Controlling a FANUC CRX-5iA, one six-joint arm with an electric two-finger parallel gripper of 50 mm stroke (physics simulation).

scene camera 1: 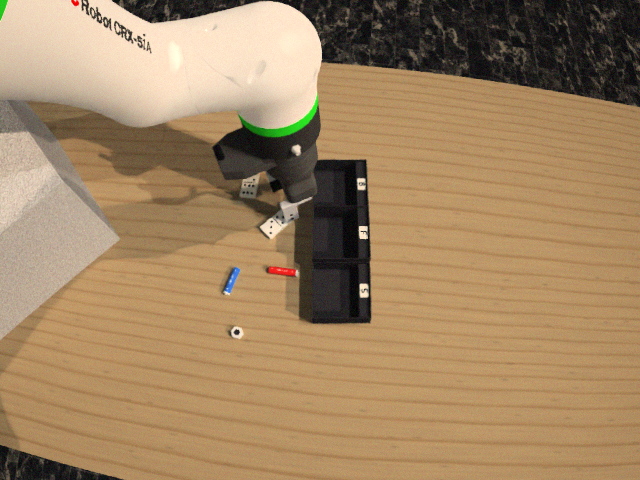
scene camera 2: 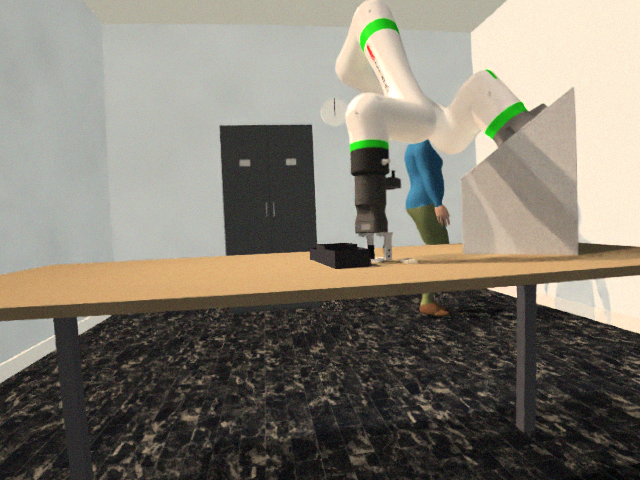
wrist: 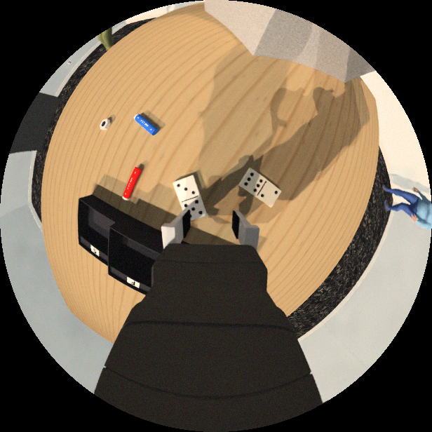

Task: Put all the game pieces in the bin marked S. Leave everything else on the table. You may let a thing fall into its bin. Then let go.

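Places are measured from the arm's base along level axes (x ahead, y left, z up), in metres.
Pixels of known places: gripper, between the fingertips: [scene camera 1: 285, 203] [scene camera 2: 378, 259]; arm's base, origin of its link: [scene camera 2: 523, 140].
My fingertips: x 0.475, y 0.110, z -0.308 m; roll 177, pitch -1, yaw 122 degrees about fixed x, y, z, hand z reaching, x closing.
For each thing: its top centre in the pictures, then the offset to it from my fingertips. "spot": a spot on its surface instead.
- white domino with black dots, centre of its top: [scene camera 1: 277, 222] dy -0.034, dx -0.007, dz +0.000 m
- second domino, centre of its top: [scene camera 1: 249, 182] [scene camera 2: 408, 259] dy +0.030, dx -0.064, dz +0.000 m
- bin marked S, a spot on its surface: [scene camera 1: 338, 320] spot: dy -0.178, dx +0.109, dz +0.011 m
- red battery, centre of its top: [scene camera 1: 283, 270] dy -0.112, dx +0.017, dz +0.003 m
- blue battery, centre of its top: [scene camera 1: 230, 280] dy -0.139, dx -0.059, dz +0.003 m
- white nut, centre of its top: [scene camera 1: 236, 332] dy -0.215, dx -0.036, dz +0.001 m
- bin marked F, centre of its top: [scene camera 1: 341, 231] [scene camera 2: 336, 244] dy -0.053, dx +0.096, dz +0.039 m
- bin, a spot on its surface: [scene camera 1: 364, 167] spot: dy +0.065, dx +0.118, dz +0.028 m
A white domino with black dots [scene camera 1: 271, 227] [wrist: 186, 189] lies on the table beside the bins; the near finger partly covers its end in scene camera 1. A second domino [scene camera 1: 249, 187] [scene camera 2: 408, 260] [wrist: 260, 187] lies flat nearer the robot base. My gripper [scene camera 1: 281, 197] [scene camera 2: 379, 253] [wrist: 210, 218] is open and empty, pointing down low over the table. The dominoes lie ahead of its fingertips in the wrist view, one toward each side. The bin marked S [scene camera 1: 338, 320] [wrist: 83, 227] is at the end of the black row; the part of its inside that shows is empty.
A red battery [scene camera 1: 282, 271] [wrist: 132, 183], a blue battery [scene camera 1: 231, 281] [wrist: 146, 124] and a white nut [scene camera 1: 236, 332] [wrist: 104, 124] lie on the table. The bin marked F [scene camera 1: 367, 248] adjoins bin S, with another bin [scene camera 1: 364, 167] beyond, close to the gripper.
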